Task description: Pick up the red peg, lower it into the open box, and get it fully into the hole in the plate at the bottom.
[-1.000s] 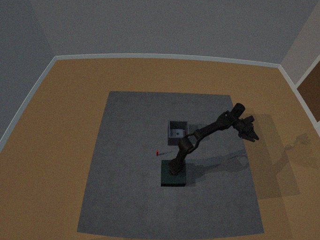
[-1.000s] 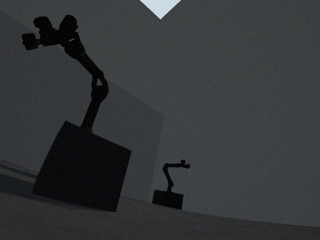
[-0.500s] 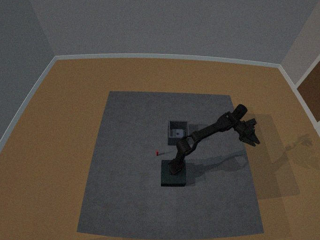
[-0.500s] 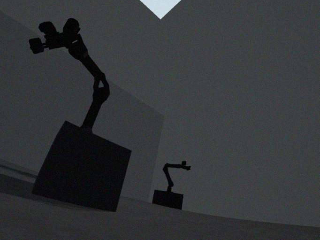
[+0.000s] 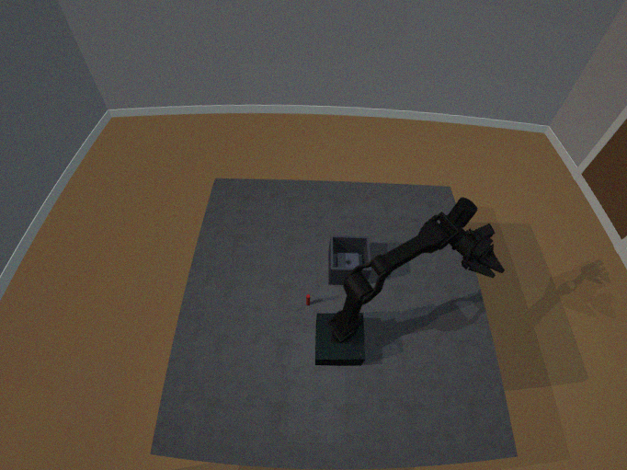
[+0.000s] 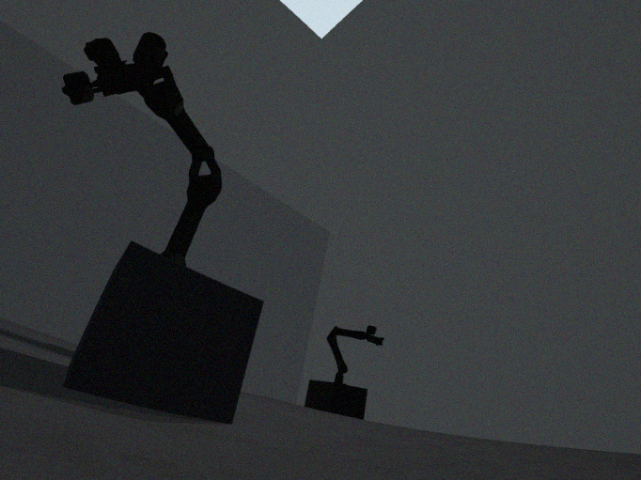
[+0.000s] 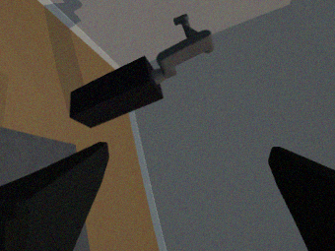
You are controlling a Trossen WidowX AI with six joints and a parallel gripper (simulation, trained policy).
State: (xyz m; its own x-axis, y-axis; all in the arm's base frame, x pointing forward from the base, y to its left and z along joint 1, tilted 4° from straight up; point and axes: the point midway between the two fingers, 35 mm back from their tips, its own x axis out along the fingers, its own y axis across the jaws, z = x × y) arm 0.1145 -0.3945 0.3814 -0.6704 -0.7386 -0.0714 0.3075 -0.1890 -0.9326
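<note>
My gripper tip is 53 cm to the right of the red peg, 48 cm above it and 7 cm short of it. The rest, counted from my gripper tip: plate (47 cm below, 39 cm to the left, 25 cm ahead).
</note>
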